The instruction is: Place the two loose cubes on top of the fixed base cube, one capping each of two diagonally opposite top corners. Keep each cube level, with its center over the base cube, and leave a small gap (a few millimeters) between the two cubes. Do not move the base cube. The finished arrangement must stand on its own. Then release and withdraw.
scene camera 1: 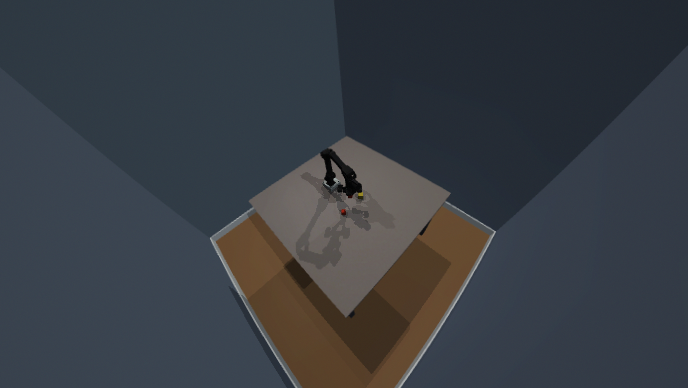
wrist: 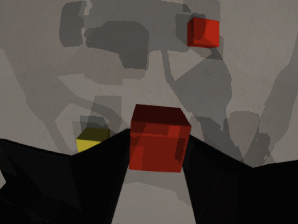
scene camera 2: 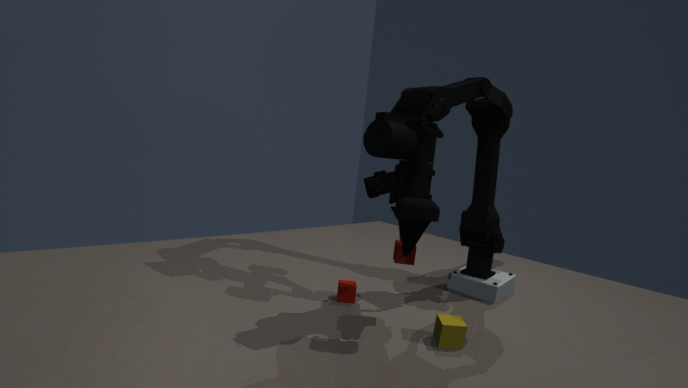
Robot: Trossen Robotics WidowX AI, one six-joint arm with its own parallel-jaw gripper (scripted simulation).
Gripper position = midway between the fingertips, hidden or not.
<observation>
My gripper (scene camera 2: 404,252) carries a red cube (wrist: 159,136). I also see a yellow base cube (scene camera 2: 449,332).
My gripper is seen too in the wrist view (wrist: 157,137).
</observation>
